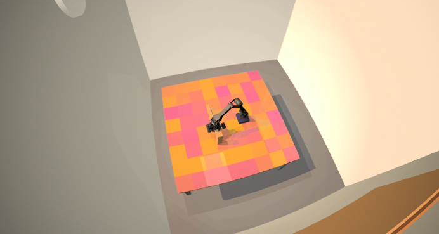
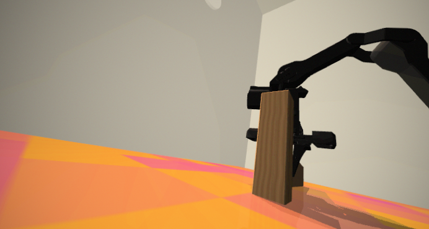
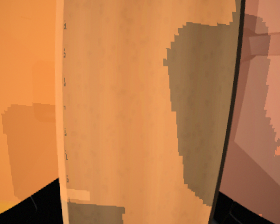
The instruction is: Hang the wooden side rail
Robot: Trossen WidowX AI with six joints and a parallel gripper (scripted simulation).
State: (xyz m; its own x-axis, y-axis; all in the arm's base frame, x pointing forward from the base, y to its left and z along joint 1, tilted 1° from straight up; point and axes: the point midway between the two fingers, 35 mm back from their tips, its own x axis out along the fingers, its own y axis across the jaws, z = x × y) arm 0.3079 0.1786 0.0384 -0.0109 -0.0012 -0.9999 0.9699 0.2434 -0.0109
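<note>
Right now my gripper tip is 3 cm past the wooden headboard post, 10 cm to the right of it and 5 cm below it.
</note>
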